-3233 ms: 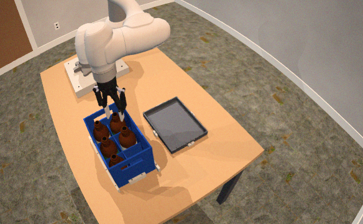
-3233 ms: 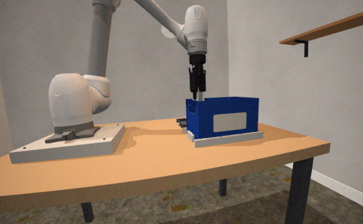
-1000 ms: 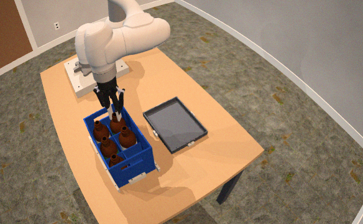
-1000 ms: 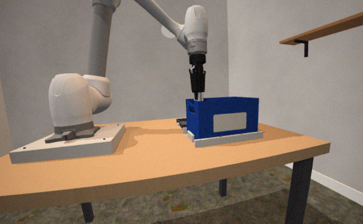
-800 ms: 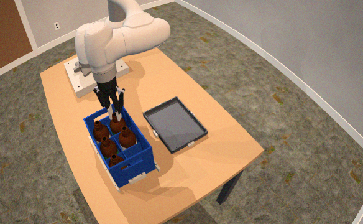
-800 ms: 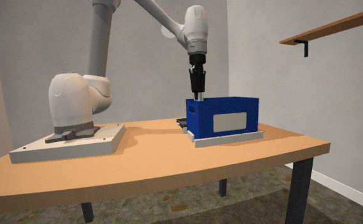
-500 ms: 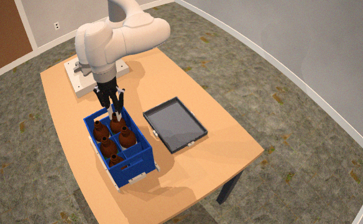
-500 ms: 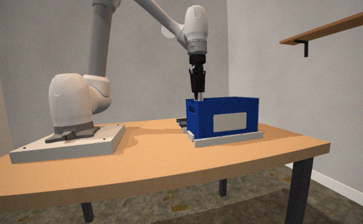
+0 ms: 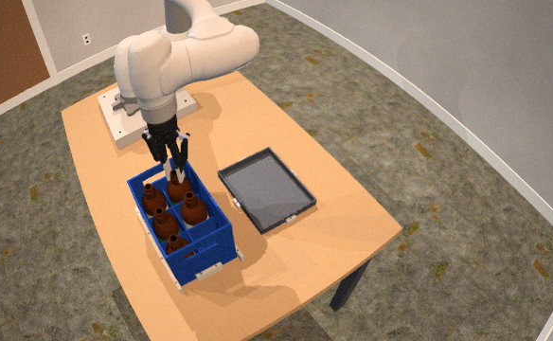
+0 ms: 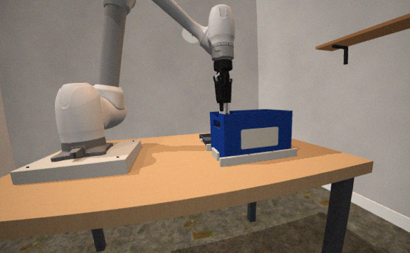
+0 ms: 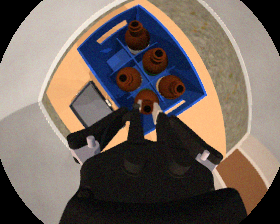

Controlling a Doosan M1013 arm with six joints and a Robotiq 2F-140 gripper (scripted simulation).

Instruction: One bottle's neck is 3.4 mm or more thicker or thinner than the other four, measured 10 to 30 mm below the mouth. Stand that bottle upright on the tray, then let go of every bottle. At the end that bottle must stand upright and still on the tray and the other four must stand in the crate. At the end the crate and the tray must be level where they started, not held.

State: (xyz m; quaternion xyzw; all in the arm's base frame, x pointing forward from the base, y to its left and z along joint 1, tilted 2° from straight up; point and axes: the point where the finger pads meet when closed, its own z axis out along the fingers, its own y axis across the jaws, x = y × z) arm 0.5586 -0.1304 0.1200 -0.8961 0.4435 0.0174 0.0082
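Now: hand 90 mm above the blue crate, 80 mm short of it and 50 mm to the left of it. Also, from my hand: bottle 100 mm to the right, 90 mm below, 70 mm ahead; dark tray 230 mm to the left, 170 mm below, 110 mm ahead.
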